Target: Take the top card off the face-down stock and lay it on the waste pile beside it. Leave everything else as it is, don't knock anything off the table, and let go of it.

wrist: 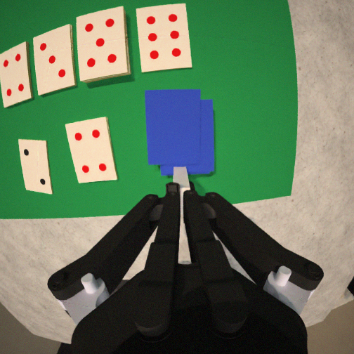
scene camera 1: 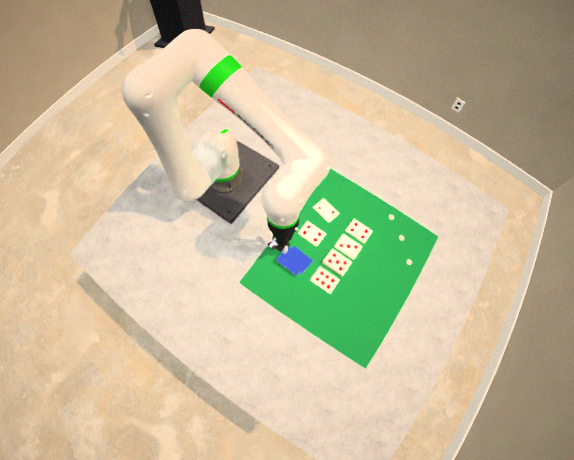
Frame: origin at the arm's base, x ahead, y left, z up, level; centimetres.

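Where they show: gripper, fingertip midpoint: [scene camera 1: 283,250]; arm's base at its link origin: [scene camera 1: 225,177].
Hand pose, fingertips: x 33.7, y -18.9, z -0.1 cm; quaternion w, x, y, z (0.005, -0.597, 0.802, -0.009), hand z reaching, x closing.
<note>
Things, the pixels of their top centre, and the offset from my fingertips. "spot": a spot on its surface instead. Level surfaces: height alone.
- blue face-down stock at a spot on its surface: [scene camera 1: 299,272] spot: dz -1.3, dx +8.3, dy -4.9 cm
- green mat at its surface level: dz -2.5 cm
- face-up card with four red dots, top centre: [scene camera 1: 312,233] dz -1.9, dx +6.9, dy +11.1 cm
- card with two black dots, top centre: [scene camera 1: 326,210] dz -2.2, dx +8.3, dy +22.4 cm
- six-dot card at its top centre: [scene camera 1: 325,280] dz -2.2, dx +17.8, dy -3.6 cm
- four-dot card at its top centre: [scene camera 1: 359,230] dz -1.9, dx +23.1, dy +19.4 cm
The blue face-down stock [scene camera 1: 299,272] [wrist: 207,137] lies near the robot-side edge of the green mat [scene camera 1: 350,330] [wrist: 250,125]. Its top card [wrist: 172,125] is shifted towards the upper left in the wrist view, so blue card shows below it along the right and near edges. The face-up card with four red dots [scene camera 1: 312,233] [wrist: 91,150] beside the stock looks like the waste pile. My gripper [scene camera 1: 283,248] [wrist: 179,176] is shut and empty, its pale tips at the stock's near edge. Whether they touch the top card is unclear.
A card with two black dots [scene camera 1: 326,210] [wrist: 35,166] lies past the four-dot card. A row of face-up cards runs farther out, from the six-dot card [scene camera 1: 325,280] [wrist: 164,37] to another four-dot card [scene camera 1: 359,230] [wrist: 15,75]. Small white marks [scene camera 1: 401,238] lie beyond.
</note>
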